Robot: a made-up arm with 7 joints. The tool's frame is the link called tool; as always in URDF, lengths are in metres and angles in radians. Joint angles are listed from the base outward.
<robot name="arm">
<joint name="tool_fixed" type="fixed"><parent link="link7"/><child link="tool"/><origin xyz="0.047 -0.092 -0.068" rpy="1.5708 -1.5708 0"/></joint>
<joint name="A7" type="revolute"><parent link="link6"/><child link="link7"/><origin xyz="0.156 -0.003 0.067"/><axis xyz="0 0 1"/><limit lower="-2.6" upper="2.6"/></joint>
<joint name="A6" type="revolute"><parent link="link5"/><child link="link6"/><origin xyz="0.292 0.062 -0.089" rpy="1.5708 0 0"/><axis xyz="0 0 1"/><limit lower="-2.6" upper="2.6"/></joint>
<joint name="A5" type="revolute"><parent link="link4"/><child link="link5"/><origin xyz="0.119 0.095 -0.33" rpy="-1.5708 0 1.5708"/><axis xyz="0 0 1"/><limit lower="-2.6" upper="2.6"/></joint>
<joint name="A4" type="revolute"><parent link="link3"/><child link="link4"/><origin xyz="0.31 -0.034 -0.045" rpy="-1.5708 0 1.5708"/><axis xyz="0 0 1"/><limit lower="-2.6" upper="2.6"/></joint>
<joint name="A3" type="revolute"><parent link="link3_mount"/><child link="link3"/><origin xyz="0.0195 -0.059 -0.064" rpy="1.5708 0 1.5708"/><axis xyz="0 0 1"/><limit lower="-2.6" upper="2.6"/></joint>
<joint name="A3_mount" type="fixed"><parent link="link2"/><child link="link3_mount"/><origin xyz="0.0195 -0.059 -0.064"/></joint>
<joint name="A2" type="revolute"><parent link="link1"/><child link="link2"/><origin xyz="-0.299 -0.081 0.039" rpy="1.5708 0 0"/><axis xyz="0 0 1"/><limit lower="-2.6" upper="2.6"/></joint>
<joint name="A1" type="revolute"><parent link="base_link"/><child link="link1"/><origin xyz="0 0 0.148" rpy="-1.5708 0 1.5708"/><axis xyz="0 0 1"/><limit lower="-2.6" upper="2.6"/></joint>
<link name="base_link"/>
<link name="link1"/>
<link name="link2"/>
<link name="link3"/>
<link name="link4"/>
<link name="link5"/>
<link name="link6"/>
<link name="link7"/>
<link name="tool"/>
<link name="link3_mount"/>
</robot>
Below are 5 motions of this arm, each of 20 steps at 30 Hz.
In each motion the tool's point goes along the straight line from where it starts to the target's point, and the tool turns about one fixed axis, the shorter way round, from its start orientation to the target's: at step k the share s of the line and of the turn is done. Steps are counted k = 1, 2, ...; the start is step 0. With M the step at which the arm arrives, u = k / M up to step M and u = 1 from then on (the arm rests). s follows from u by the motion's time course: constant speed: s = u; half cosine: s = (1 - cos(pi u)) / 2; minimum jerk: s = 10 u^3 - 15 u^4 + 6 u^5.
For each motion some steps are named. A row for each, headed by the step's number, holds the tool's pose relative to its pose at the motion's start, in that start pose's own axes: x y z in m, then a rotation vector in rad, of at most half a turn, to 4 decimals.
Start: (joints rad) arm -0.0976 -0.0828 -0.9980 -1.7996 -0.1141 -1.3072 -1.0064
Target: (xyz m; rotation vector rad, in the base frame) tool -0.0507 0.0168 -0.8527 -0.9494 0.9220 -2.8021
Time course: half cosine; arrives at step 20
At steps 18, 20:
18: -0.1265 -0.4025 0.4875 0.6046 1.1324 1.1706
20: -0.1297 -0.4126 0.4997 0.6198 1.1608 1.1999

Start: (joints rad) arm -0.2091 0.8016 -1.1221 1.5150 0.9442 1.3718 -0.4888
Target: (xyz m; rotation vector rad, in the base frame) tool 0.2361 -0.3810 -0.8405 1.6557 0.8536 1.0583
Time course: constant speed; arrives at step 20
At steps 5, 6, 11, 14, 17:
5: 0.0193 0.0893 0.0076 -0.1762 0.0827 -0.0751
6: 0.0231 0.1071 0.0091 -0.2115 0.0992 -0.0901
11: 0.0424 0.1964 0.0167 -0.3877 0.1819 -0.1651
14: 0.0540 0.2500 0.0213 -0.4935 0.2315 -0.2102
17: 0.0655 0.3035 0.0258 -0.5992 0.2811 -0.2552

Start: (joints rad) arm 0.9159 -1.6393 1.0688 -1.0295 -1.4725 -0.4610 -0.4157
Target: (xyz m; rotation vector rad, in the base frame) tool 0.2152 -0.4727 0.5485 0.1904 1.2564 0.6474
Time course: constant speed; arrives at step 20
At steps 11, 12, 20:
11: 0.1416 -0.1117 -0.1865 0.3339 0.0367 0.3811
12: 0.1545 -0.1218 -0.2035 0.3643 0.0400 0.4157
20: 0.2575 -0.2030 -0.3392 0.6071 0.0667 0.6929

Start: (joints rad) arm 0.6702 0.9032 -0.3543 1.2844 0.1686 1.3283 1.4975
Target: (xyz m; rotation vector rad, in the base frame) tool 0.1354 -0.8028 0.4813 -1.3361 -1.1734 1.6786
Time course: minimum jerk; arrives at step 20
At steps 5, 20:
5: 0.0243 -0.0151 -0.0584 0.0708 -0.0904 -0.0420
20: 0.2347 -0.1461 -0.5642 0.6843 -0.8736 -0.4062

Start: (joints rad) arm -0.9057 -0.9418 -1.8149 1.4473 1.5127 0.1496 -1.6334
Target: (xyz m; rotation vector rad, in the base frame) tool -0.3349 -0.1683 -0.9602 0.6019 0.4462 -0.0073
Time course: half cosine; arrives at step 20
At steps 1, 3, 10, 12, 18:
1: 0.0009 -0.0020 0.0029 -0.0027 0.0033 0.0055
3: 0.0077 -0.0181 0.0258 -0.0240 0.0288 0.0486
10: 0.0709 -0.1665 0.2371 -0.2203 0.2641 0.4456
12: 0.0928 -0.2179 0.3104 -0.2884 0.3457 0.5833
18: 0.1384 -0.3248 0.4626 -0.4298 0.5152 0.8693

